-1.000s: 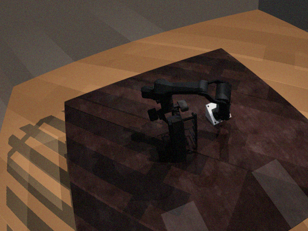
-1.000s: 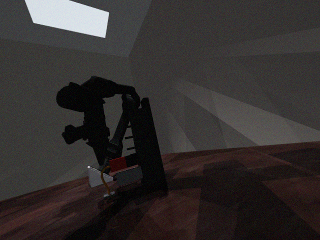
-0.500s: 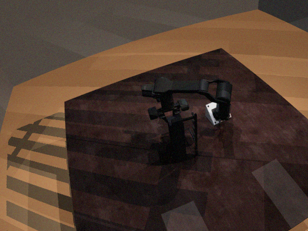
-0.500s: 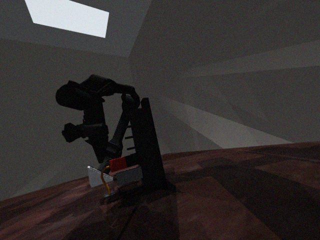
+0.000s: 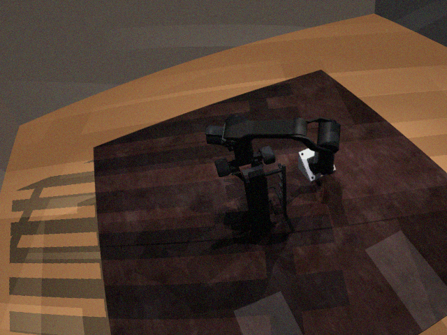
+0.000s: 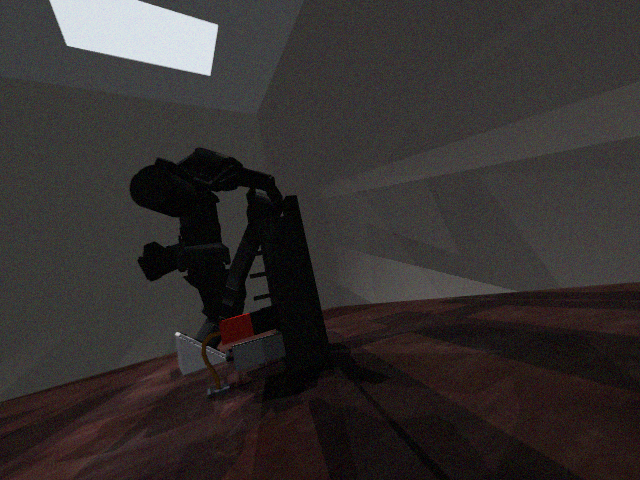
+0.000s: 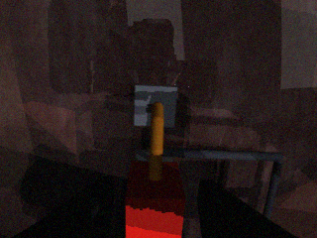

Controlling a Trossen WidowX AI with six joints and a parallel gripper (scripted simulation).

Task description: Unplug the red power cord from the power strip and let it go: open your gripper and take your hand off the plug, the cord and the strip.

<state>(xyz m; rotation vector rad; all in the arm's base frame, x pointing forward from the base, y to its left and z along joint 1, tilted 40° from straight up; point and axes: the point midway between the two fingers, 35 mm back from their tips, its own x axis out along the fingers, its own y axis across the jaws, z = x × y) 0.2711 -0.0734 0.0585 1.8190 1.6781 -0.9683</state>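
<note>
Now: gripper tip 50 mm to the right of the red plug and 10 mm above it. From my gripper tip the other things lie so: black stand 30 mm ahead, 150 mm to the left, 40 mm above.
</note>
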